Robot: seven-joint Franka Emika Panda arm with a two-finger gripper.
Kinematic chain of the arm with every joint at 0, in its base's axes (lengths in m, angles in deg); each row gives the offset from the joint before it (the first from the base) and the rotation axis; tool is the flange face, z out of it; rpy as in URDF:
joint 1: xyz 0 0 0.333 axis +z
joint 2: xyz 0 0 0 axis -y
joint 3: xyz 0 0 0.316 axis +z
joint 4: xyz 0.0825 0 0 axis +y
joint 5: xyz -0.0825 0 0.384 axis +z
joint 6: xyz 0 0 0 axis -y
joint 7: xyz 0.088 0 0 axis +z
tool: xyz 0 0 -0.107 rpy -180 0 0
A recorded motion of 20 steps. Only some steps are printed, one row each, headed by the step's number.
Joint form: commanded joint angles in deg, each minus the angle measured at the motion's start. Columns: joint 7, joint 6, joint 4, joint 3, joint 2, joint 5, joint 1.
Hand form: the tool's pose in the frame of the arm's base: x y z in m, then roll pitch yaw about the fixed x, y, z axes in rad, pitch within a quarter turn. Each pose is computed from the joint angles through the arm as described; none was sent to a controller.
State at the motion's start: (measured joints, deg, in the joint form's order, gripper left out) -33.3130 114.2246 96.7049 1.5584 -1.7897 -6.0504 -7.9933
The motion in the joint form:
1: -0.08 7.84 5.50 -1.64 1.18 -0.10 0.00
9: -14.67 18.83 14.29 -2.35 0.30 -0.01 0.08
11: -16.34 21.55 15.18 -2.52 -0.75 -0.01 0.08
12: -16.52 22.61 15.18 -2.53 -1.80 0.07 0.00
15: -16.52 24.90 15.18 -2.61 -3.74 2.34 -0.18
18: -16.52 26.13 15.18 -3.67 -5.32 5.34 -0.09
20: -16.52 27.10 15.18 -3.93 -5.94 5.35 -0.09
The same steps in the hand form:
1: 0.5904 -0.0885 0.5716 -3.0434 -0.3366 -0.6989
9: 0.5899 -0.0922 0.5070 -2.9376 -0.3105 -0.9631
11: 0.5937 -0.0938 0.4938 -2.9170 -0.3122 -0.9949
12: 0.5977 -0.0951 0.4850 -2.9147 -0.3102 -0.9989
15: 0.6049 -0.0982 0.4692 -2.8851 -0.2868 -1.0267
18: 0.6081 -0.1086 0.4548 -2.8610 -0.2493 -1.0739
20: 0.6101 -0.1116 0.4502 -2.8565 -0.2537 -1.0793

